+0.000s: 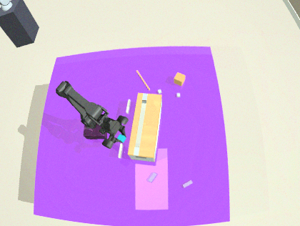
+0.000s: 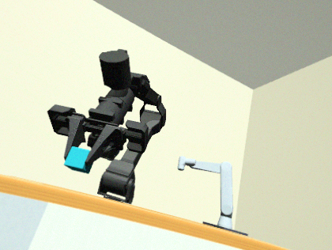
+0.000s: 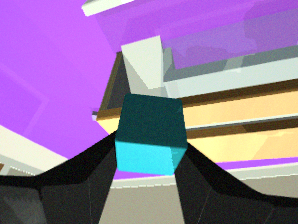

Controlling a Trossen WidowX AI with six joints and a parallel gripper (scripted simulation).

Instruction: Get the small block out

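Now: the teal block 1 cm behind my gripper tip, 1 cm to the left of it and 1 cm above it. The rest, counted from my gripper tip: orange cube (36 cm ahead, 44 cm to the left, 14 cm below); thin orange stick (11 cm ahead, 47 cm to the left, 17 cm below); long orange box (8 cm ahead, 11 cm to the left, 11 cm below).
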